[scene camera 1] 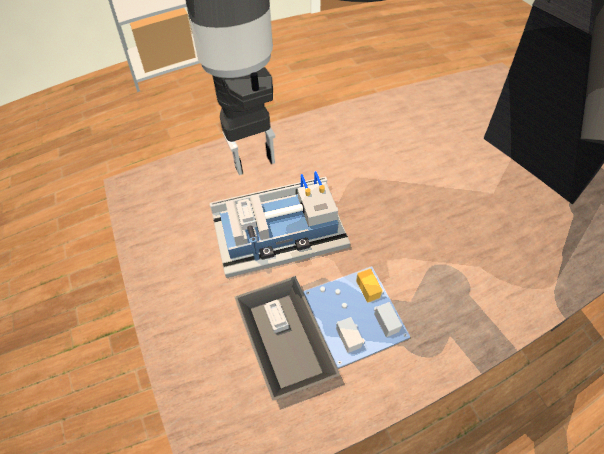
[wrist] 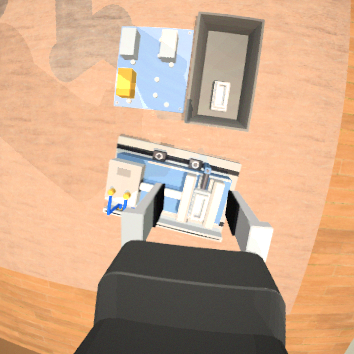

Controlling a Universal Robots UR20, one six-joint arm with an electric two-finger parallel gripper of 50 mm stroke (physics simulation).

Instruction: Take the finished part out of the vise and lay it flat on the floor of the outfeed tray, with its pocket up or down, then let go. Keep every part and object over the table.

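Places are measured from the arm's base along level axes (x ahead, y left, z up), in millimetres.
Pixels of known places: gripper, fingertip midpoint: [scene camera 1: 255, 165] [wrist: 194, 199].
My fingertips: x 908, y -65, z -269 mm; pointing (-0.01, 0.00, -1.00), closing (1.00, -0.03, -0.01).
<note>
Ahead of a thing's pixels: the offset from my fingertips to its top centre. "spot": to the spot under its first point.
The finished part @[10 mm ahead, 88 mm right, 216 mm down] [scene camera 1: 245, 211] [wrist: 199, 206], a small white block with its pocket facing up, sits between the two pale jaws at one end of the blue vise @[60 mm back, 77 mm right, 232 mm down] [scene camera 1: 290, 229] [wrist: 162, 172]. My gripper [scene camera 1: 256, 168] [wrist: 194, 199] is open and empty. It hangs above the vise, pointing down; in the wrist view its fingers stand on either side of the part and jaws, well above them. The grey outfeed tray [scene camera 1: 295, 362] [wrist: 227, 50] stands beside the vise. Another white part @[41 mm ahead, 138 mm left, 284 mm down] [scene camera 1: 276, 316] [wrist: 220, 96] lies flat on its floor, pocket up, near the end closest to the vise.
A blue board @[spot: 55 mm back, 180 mm left, 323 mm down] [scene camera 1: 325, 317] [wrist: 145, 62] with a yellow block @[172 mm back, 161 mm left, 287 mm down] [scene camera 1: 369, 285] [wrist: 126, 83] and two pale blocks @[77 mm back, 244 mm left, 287 mm down] [scene camera 1: 350, 335] @[166 mm back, 251 mm left, 287 mm down] [wrist: 129, 42] adjoins the tray. Blue hoses @[spot: 142 mm back, 107 mm right, 221 mm down] [scene camera 1: 303, 181] [wrist: 109, 205] rise from the vise's far end. A dark handle @[spot: 18 mm ahead, 36 mm right, 235 mm down] [scene camera 1: 251, 232] [wrist: 205, 180] lies beside the part.
</note>
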